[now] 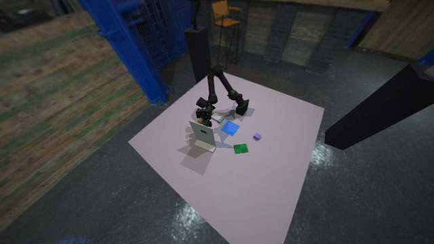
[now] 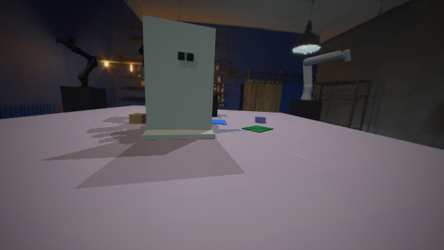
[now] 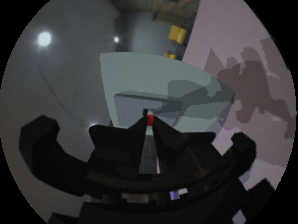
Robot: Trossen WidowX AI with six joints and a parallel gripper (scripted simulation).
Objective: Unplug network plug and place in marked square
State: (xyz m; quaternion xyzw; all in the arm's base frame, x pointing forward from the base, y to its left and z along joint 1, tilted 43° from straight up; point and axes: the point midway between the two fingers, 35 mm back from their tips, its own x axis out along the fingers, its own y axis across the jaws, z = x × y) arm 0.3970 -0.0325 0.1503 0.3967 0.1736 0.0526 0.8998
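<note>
Now: gripper tip 200 mm past the blue square, 110 mm to the right of it and 200 mm above it. Round my gripper tip: pale grey block: 240 mm behind, 40 mm to the right, 190 mm below; grey upright panel: 30 mm ahead, 10 mm to the left, 70 mm below.
</note>
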